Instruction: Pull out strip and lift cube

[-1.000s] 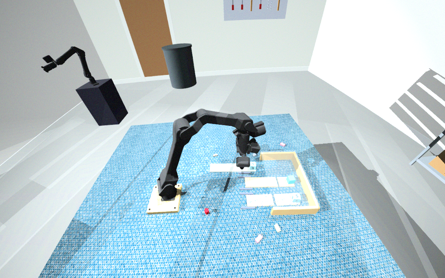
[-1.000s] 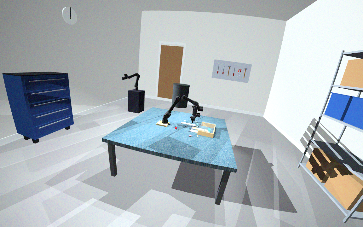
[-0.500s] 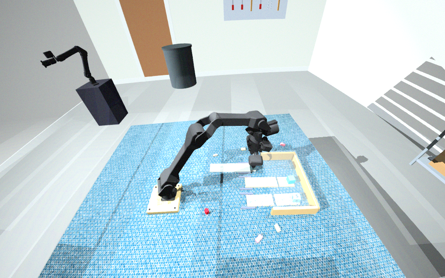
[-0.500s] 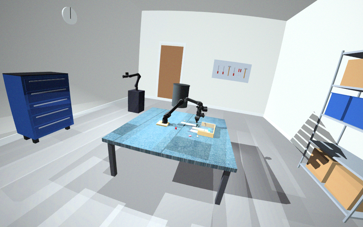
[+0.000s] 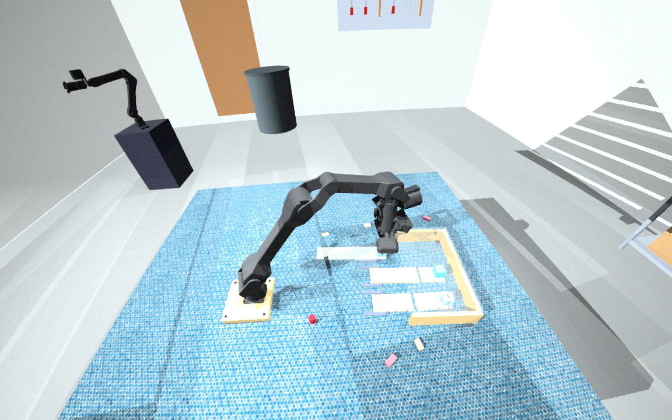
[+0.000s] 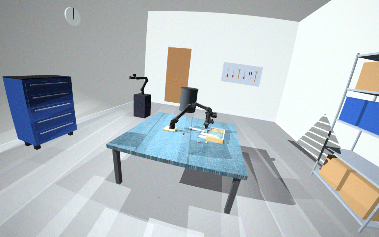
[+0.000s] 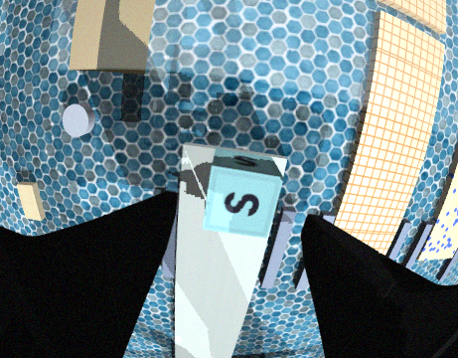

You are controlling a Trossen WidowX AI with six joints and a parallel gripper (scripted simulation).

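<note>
Now: the tan strip 2 cm ahead of my gripper tip, 9 cm to the right of it and 4 cm below it. Also, from my gripper tip: red piece (24 cm behind, 23 cm to the right, 4 cm below).
</note>
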